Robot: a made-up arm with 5 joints.
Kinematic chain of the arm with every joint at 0, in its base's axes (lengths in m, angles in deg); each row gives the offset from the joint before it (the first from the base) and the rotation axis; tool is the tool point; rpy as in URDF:
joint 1: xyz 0 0 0.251 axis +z
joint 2: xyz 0 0 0 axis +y
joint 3: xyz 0.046 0 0.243 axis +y
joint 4: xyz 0.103 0 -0.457 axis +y
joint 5: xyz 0.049 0 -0.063 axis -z
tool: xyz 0 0 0 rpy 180 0 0
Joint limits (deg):
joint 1: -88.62..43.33
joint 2: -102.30..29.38
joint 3: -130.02..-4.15
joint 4: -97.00..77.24
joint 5: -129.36..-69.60
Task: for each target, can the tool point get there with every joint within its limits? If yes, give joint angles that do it. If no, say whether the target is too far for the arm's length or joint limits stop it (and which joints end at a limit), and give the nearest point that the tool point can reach.
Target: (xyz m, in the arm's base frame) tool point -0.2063 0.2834 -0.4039
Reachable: no: joint limits stop it (at a limit: joint 1, joint 2) | nearest point 0.0621 0.0586 -0.1031 | short by 0.462 m
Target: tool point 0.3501 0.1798 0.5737
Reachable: yes | joints 27.18 -23.89 -53.93 -77.75 -90.90
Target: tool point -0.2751 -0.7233 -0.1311
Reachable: no: too far | nearest point 0.0131 -0.5420 0.0477 | short by 0.385 m
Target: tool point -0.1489 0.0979 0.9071
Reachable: yes | joints -33.31 -70.77 -97.89 62.82 -85.89
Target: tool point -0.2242 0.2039 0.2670
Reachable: no: joint limits stop it (at a limit: joint 2, joint 4) | nearest point -0.4782 0.4349 0.4074 | short by 0.371 m
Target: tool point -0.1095 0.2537 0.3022
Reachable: no: joint limits stop it (at a limit: joint 1, joint 3, joint 4) | nearest point 0.1761 0.1662 0.3823 | short by 0.309 m
